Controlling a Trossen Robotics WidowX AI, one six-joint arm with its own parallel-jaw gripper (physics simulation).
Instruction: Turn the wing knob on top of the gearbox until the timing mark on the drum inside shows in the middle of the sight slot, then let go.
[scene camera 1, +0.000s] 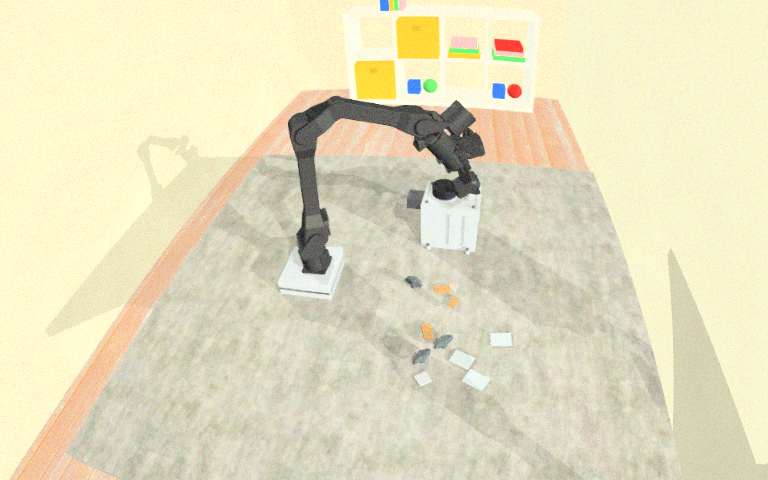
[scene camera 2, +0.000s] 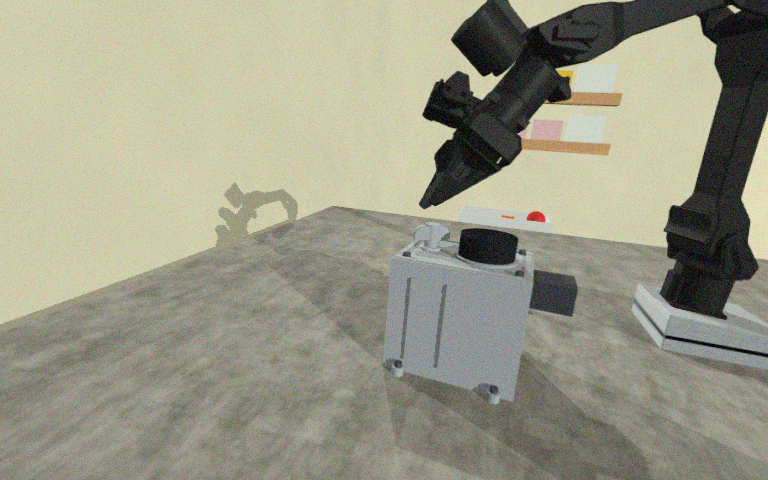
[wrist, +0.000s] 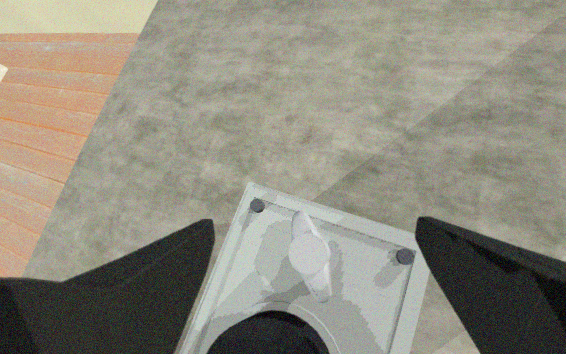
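Pixels of known places: gripper, fingertip midpoint: (scene camera 2: 426, 205) (wrist: 314, 228); arm's base, origin of the base link: (scene camera 1: 317, 264) (scene camera 2: 690, 305).
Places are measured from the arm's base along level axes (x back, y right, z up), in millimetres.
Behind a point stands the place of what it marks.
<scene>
The gearbox (scene camera 1: 434, 226) @[y -169, x -272, z 24 mm] (scene camera 2: 481, 328) @[y -289, x -281, z 28 mm] (wrist: 372, 250) @[y -198, x -369, z 88 mm] is a pale grey box standing upright on the mat. The pale wing knob (scene camera 2: 433, 236) @[y -236, x -352, z 107 mm] (wrist: 307, 253) @[y -227, x -356, z 120 mm] is on its top. In the wrist view its wings run from upper left to lower right, steeply. In scene camera 1 the arm hides the knob. My gripper (scene camera 1: 467, 191) @[y -224, x -367, z 140 mm] (scene camera 2: 427, 204) @[y -224, x -367, z 140 mm] (wrist: 314, 228) @[y -224, x -367, z 140 mm] is open and empty, its fingertips above the gearbox top and apart from the knob. In the wrist view the fingers stand wide to either side. The sight slot and the drum's timing mark cannot be made out in these views.
A round black cap (scene camera 1: 444, 189) @[y -209, x -292, z 116 mm] (scene camera 2: 488, 246) @[y -261, x -287, z 111 mm] (wrist: 270, 335) @[y -233, x -315, z 116 mm] rises beside the knob. A dark block (scene camera 1: 414, 199) @[y -210, x -212, z 76 mm] (scene camera 2: 555, 293) @[y -253, x -212, z 69 mm] sticks out of the gearbox's side. Orange pieces (scene camera 1: 441, 289) @[y -9, x -314, z -42 mm], grey pieces (scene camera 1: 443, 341) @[y 164, x -342, z -21 mm] and white tiles (scene camera 1: 501, 339) @[y 124, x -471, z -45 mm] lie on the mat. A shelf unit (scene camera 1: 441, 103) stands behind.
</scene>
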